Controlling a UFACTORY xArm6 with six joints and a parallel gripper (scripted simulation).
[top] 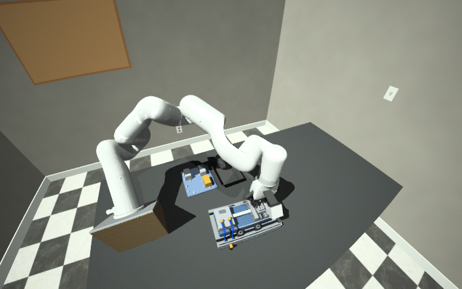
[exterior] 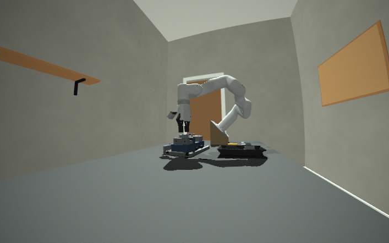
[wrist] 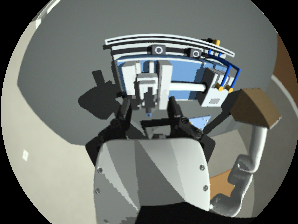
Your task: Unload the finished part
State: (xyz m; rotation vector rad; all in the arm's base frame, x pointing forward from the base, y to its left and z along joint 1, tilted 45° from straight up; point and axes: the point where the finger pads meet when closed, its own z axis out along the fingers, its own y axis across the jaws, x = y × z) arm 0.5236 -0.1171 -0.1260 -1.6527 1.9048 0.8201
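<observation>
The vise is 110 mm below my hand, 70 mm behind it and 10 mm to the left of it. Round my hand: blue plate (340 mm to the left, 180 mm behind, 140 mm below); orange block (290 mm to the left, 140 mm behind, 120 mm below).
</observation>
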